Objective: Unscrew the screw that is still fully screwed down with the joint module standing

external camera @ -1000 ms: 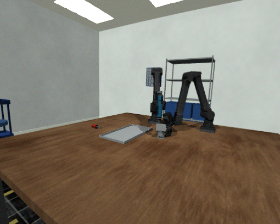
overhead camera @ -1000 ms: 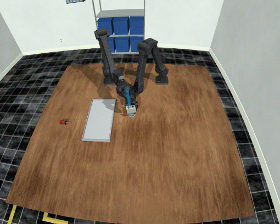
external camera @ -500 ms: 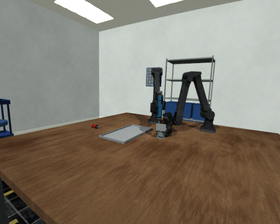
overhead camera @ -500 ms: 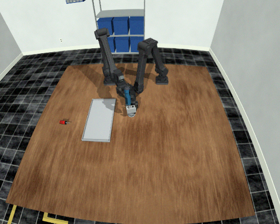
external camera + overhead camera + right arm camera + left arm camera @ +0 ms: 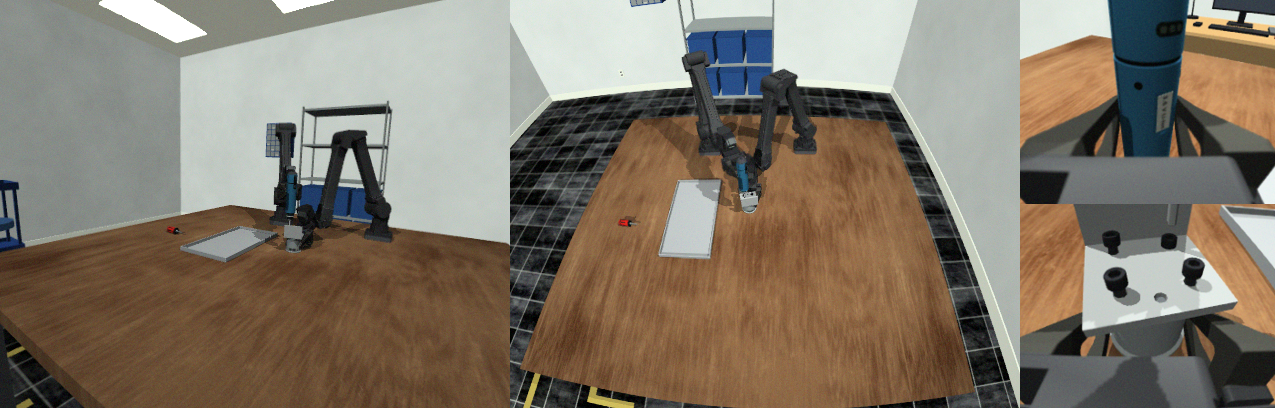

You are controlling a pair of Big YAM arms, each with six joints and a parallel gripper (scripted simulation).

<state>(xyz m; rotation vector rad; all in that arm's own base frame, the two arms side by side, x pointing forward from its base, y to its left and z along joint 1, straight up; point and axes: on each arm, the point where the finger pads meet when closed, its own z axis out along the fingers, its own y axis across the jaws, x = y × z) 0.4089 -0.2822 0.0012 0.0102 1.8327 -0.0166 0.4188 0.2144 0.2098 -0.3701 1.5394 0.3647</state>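
Right now the grey bracket is 5 cm above my left hand. Round my left hand: screw: 5 cm above, 2 cm behind, 1 cm to the left; then flat grey tray: 26 cm to the right, 5 cm ahead, 2 cm below; then small red-handled tool: 56 cm to the right, 9 cm ahead, 1 cm below.
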